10 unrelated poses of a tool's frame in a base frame.
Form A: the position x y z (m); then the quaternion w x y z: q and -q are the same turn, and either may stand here.
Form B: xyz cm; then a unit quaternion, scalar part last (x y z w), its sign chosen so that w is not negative. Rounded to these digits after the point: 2 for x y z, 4 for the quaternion.
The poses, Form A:
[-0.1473 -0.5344 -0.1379 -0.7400 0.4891 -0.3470 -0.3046]
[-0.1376 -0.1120 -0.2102 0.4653 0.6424 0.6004 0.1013]
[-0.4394 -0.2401 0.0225 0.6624 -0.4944 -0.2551 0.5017]
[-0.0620 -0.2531 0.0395 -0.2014 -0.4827 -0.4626 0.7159]
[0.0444 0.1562 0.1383 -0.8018 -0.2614 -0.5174 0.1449]
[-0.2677 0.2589 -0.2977 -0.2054 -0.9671 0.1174 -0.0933]
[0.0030 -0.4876 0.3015 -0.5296 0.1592 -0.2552 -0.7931]
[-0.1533 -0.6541 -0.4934 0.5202 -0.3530 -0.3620 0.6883]
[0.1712 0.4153 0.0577 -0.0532 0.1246 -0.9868 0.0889]
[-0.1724 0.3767 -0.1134 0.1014 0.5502 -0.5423 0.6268]
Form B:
[-14.73 -53.44 -13.79 -0.4891 0.3470 0.3046 0.7400]
[-13.76 -11.20 -21.02 0.6424 0.6004 0.1013 0.4653]
[-43.94 -24.01 2.25 -0.4944 -0.2551 0.5017 0.6624]
[-6.20 -25.31 3.95 0.4827 0.4626 -0.7159 0.2014]
[4.44 15.62 13.83 0.2614 0.5174 -0.1449 0.8018]
[-26.77 25.89 -29.77 0.9671 -0.1174 0.0933 0.2054]
[0.30 -48.76 30.15 -0.1592 0.2552 0.7931 0.5296]
[-15.33 -65.41 -49.34 -0.3530 -0.3620 0.6883 0.5202]
[17.12 41.53 5.77 -0.1246 0.9868 -0.0889 0.0532]
[-17.24 37.67 -11.34 0.5502 -0.5423 0.6268 0.1014]

